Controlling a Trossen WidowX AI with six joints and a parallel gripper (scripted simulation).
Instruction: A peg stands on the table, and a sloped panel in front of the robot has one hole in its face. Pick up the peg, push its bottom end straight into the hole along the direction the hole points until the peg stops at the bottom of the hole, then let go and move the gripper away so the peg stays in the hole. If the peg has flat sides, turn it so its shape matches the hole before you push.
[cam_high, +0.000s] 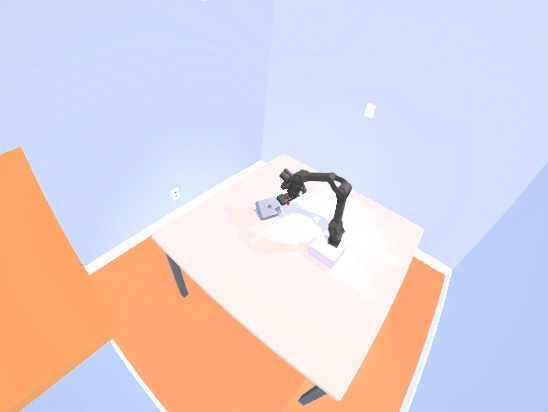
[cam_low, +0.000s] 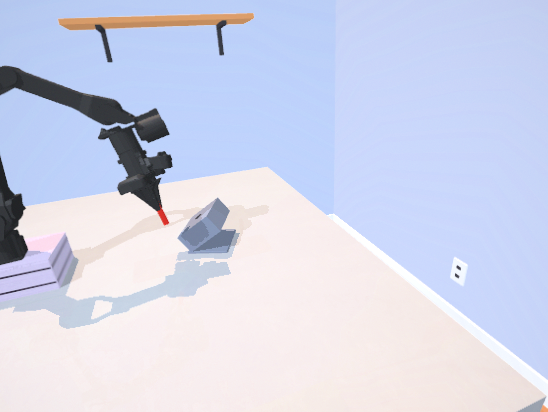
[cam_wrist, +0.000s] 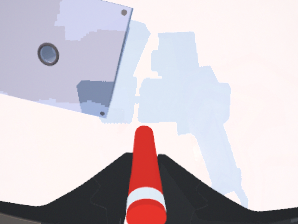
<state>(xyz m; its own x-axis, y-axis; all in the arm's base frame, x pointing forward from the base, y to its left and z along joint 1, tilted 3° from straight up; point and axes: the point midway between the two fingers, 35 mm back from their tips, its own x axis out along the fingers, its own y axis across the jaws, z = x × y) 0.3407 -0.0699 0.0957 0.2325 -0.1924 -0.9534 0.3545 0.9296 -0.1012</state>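
Now: gripper tip 11 cm short of the sloped panel, 4 cm to the right of it and 9 cm above it. Also, from my gripper tip: red round peg (2 cm above).
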